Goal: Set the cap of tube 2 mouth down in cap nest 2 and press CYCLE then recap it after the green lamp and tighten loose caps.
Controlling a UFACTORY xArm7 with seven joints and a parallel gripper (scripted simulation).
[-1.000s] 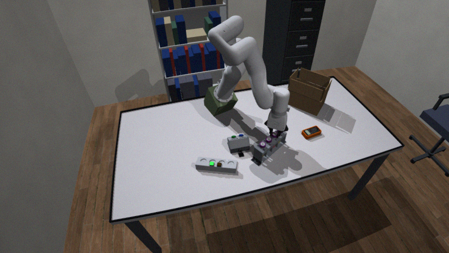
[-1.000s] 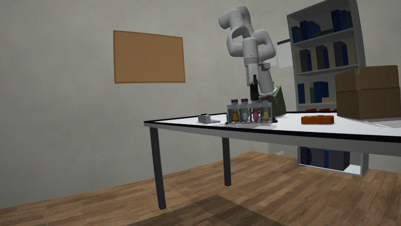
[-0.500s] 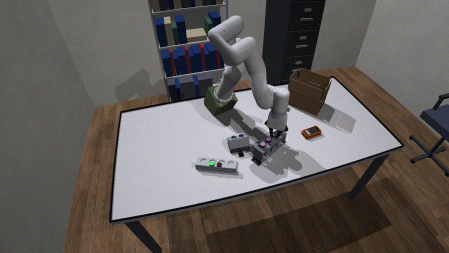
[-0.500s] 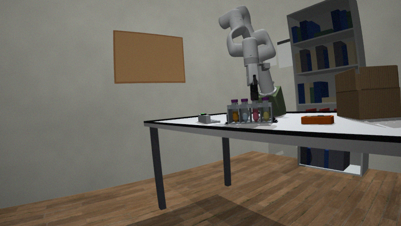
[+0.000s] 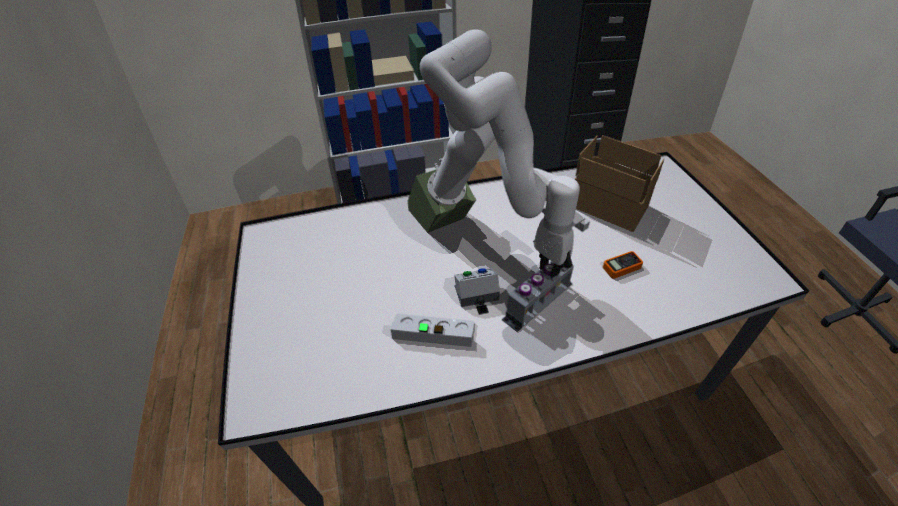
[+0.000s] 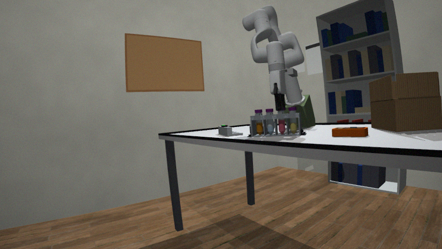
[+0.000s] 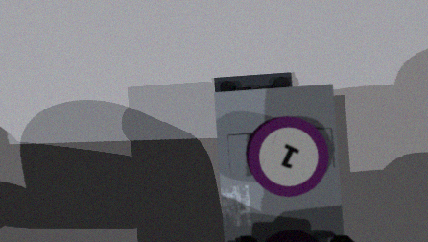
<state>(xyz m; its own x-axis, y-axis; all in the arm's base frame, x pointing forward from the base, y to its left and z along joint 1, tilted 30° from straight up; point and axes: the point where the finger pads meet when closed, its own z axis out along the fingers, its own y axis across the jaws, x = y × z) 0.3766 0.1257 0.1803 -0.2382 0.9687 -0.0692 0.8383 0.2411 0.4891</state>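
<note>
Now: hand 20 mm past the cap marked 1, 50 mm to the right of it and 20 mm above it. The rest, counted from my hand: blue key 120 mm behind, 150 mm to the right, 60 mm below; key housing 100 mm behind, 180 mm to the right, 80 mm below; green key 130 mm behind, 200 mm to the right, 60 mm below.
</note>
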